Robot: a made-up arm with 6 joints.
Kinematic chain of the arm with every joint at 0, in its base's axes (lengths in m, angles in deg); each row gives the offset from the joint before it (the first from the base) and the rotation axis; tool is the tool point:
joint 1: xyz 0 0 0.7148 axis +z
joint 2: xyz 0.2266 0 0 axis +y
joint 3: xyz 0 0 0.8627 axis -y
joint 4: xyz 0 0 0.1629 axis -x
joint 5: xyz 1.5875 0 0 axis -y
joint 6: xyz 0.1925 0 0 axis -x
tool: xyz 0 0 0
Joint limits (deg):
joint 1: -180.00..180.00
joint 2: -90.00..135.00
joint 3: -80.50..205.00
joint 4: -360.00..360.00
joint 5: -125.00..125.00
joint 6: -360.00..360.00
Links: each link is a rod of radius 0.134 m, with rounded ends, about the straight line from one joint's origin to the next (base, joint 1, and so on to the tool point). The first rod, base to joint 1, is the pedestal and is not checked.
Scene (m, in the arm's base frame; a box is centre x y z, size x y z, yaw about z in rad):
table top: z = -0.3
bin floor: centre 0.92 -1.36 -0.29 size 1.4 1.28 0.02 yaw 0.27
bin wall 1: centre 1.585 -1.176 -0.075 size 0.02 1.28 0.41 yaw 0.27
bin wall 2: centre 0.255 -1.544 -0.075 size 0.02 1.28 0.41 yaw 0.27
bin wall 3: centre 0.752 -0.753 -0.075 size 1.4 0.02 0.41 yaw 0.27
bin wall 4: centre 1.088 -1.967 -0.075 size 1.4 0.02 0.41 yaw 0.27
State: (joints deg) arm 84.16 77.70 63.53 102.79 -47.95 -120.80
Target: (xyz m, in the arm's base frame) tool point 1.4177 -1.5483 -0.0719
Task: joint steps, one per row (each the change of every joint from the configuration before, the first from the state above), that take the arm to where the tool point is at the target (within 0.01 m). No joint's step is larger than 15 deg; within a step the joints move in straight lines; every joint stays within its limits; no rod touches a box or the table.
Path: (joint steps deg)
1: 4.10 -14.32 5.69 0.44 0.77 0.00
2: 4.11 -14.32 5.70 0.44 0.78 0.00
3: 4.10 -14.31 5.69 0.43 0.77 0.00
4: 4.10 -14.32 5.69 0.44 0.78 0.00
5: 4.11 -14.32 5.70 0.44 0.77 0.00
6: 4.10 -14.32 5.69 0.44 0.78 0.00
7: 4.10 -14.31 5.69 0.44 0.77 0.00
8: 4.11 -14.32 5.70 0.44 0.78 0.00
9: 4.10 -14.32 5.69 0.43 0.77 0.00
10: 4.10 -14.32 5.69 0.44 0.77 0.00
11: 4.11 -14.32 5.70 0.44 0.78 0.00

